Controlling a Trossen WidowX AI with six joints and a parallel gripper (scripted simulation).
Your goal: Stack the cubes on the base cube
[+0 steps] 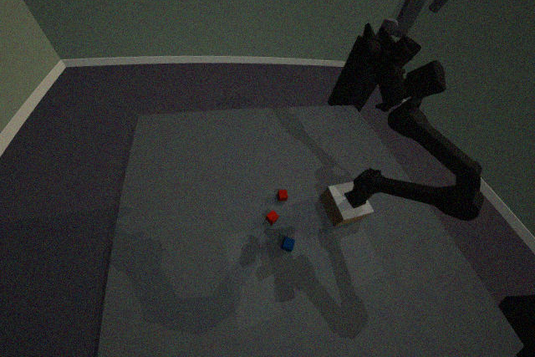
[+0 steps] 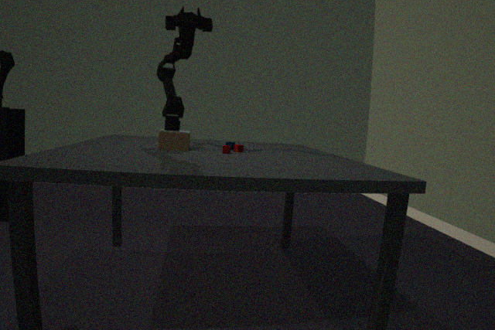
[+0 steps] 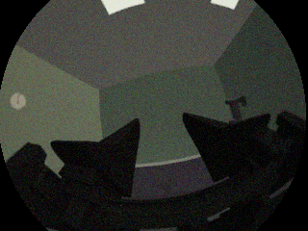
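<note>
My gripper tip is now 260 mm short of the blue cube, 340 mm to the right of it and 550 mm above it.
</note>
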